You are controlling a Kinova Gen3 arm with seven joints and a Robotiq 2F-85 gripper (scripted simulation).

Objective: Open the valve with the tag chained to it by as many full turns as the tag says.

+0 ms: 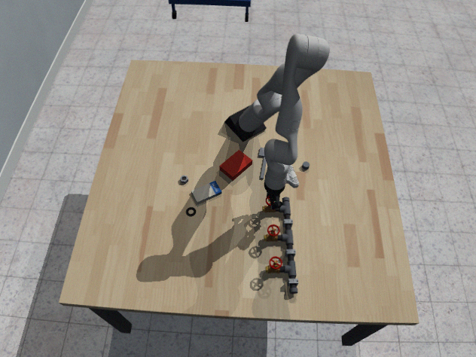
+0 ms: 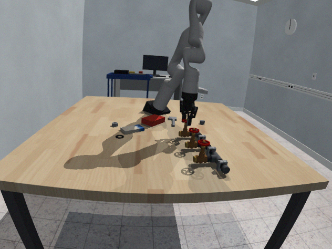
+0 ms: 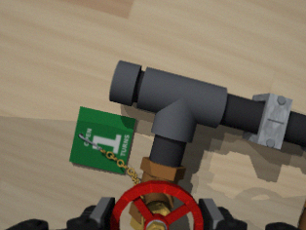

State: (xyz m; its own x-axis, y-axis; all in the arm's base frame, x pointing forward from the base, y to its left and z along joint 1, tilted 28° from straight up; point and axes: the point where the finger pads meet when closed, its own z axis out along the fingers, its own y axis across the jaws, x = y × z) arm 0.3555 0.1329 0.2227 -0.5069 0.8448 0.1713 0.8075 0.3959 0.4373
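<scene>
Right now the green tag is 9 cm below my hand and 6 cm behind it. From my hand the other things lie so: red block: 19 cm to the right, 16 cm behind, 7 cm below; grey hammer: 23 cm behind, 9 cm to the right, 8 cm below.
</scene>
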